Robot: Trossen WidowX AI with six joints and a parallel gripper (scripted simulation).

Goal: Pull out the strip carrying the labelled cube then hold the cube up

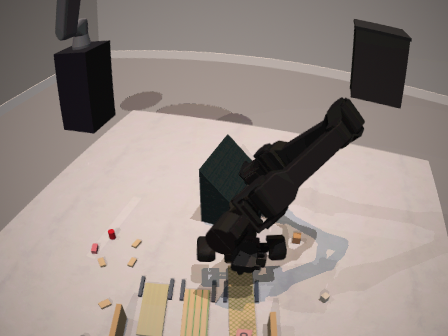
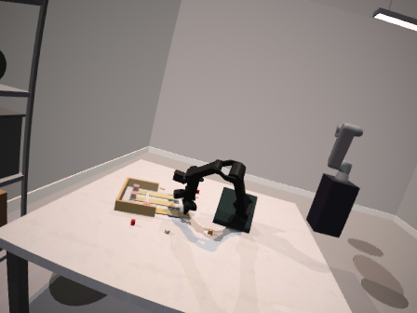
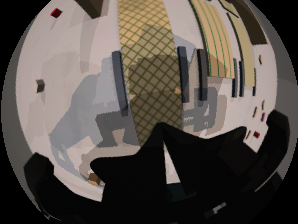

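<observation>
My gripper tip is now 9 cm short of the tan woven strip and 3 cm to the right of it. The rest, counted from my gripper tip: pink block (5 cm ahead, 37 cm to the right); then tan block (5 cm ahead, 25 cm to the right).
</observation>
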